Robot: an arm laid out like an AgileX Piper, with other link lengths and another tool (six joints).
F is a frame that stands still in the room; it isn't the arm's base.
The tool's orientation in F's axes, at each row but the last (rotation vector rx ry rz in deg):
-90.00, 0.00, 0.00
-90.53, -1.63, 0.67
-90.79, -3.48, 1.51
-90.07, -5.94, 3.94
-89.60, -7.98, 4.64
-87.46, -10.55, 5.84
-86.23, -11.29, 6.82
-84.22, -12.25, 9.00
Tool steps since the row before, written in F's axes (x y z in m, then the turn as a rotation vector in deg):
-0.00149, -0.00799, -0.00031, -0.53, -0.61, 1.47
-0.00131, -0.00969, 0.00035, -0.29, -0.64, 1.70
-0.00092, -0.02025, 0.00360, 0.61, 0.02, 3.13
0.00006, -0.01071, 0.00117, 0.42, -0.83, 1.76
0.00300, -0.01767, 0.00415, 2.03, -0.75, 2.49
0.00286, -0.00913, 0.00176, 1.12, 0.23, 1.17
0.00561, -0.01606, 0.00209, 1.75, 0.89, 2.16
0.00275, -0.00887, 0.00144, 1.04, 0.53, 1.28
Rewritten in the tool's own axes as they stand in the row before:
-0.00149, 0.00031, -0.00799, -0.53, -1.47, -0.61
-0.00155, -0.00027, -0.00966, -0.29, -1.70, -0.65
-0.00196, -0.00334, -0.02022, 0.68, -3.12, -0.06
-0.00109, -0.00115, -0.01066, 0.37, -1.75, -0.88
0.00065, -0.00415, -0.01791, 2.00, -2.42, -1.02
0.00125, -0.00202, -0.00943, 1.21, -1.10, 0.06
0.00239, -0.00287, -0.01673, 2.01, -2.02, 0.63
0.00065, -0.00221, -0.00911, 1.19, -1.20, 0.38

